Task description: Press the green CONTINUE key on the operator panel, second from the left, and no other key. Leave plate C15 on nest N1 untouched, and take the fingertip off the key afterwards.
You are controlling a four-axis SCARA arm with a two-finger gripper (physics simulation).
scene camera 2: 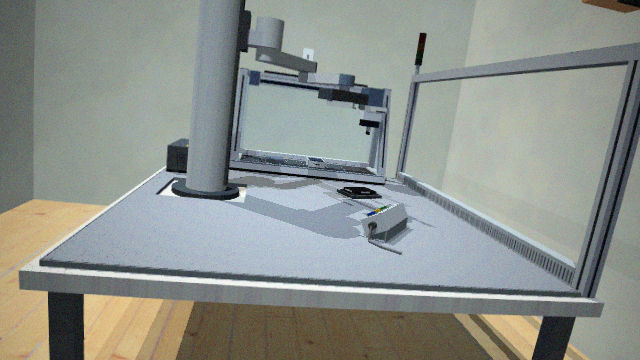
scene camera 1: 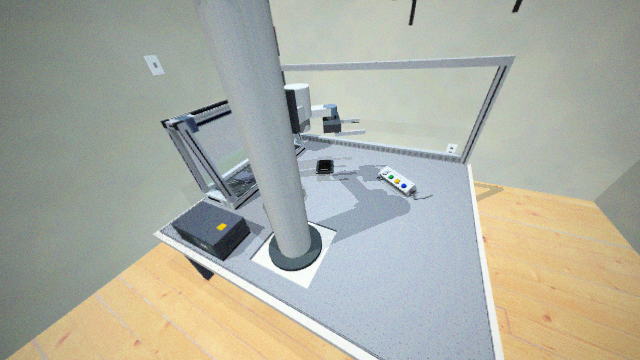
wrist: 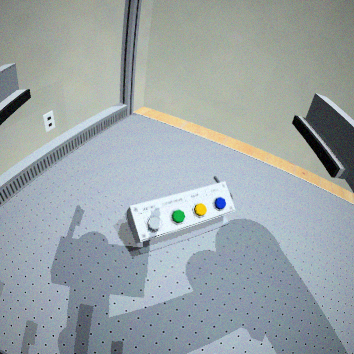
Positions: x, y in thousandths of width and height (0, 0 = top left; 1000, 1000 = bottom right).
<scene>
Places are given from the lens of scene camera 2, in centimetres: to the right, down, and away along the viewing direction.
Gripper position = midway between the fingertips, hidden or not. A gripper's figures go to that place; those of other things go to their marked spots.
my gripper (scene camera 2: 580, 301): 18, -25, 138
button box (scene camera 2: 599, 626): 18, 13, 113
railing (scene camera 2: 962, 154): 72, -30, 92
</scene>
